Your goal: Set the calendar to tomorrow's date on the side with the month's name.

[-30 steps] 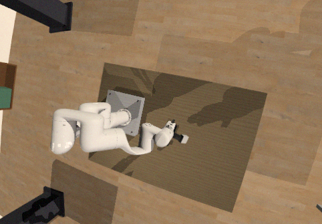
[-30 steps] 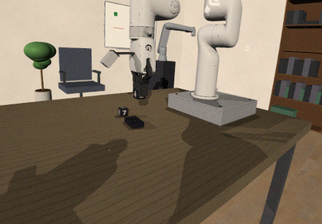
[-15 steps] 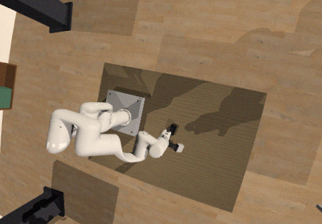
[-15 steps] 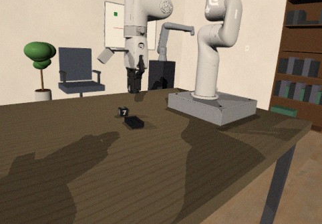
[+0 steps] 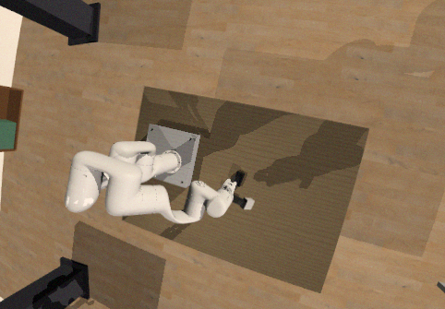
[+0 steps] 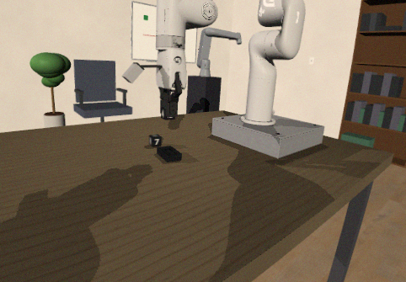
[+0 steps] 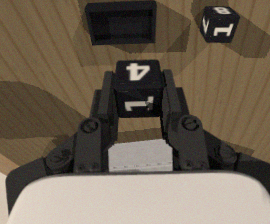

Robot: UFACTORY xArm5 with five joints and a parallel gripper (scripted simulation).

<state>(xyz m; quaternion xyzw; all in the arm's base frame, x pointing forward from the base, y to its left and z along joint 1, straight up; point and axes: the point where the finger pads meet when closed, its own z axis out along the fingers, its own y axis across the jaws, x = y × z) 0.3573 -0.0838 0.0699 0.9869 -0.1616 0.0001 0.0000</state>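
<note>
The dark calendar tray is 10 mm ahead of my hand, 10 mm to the left of it and 120 mm below it.
</note>
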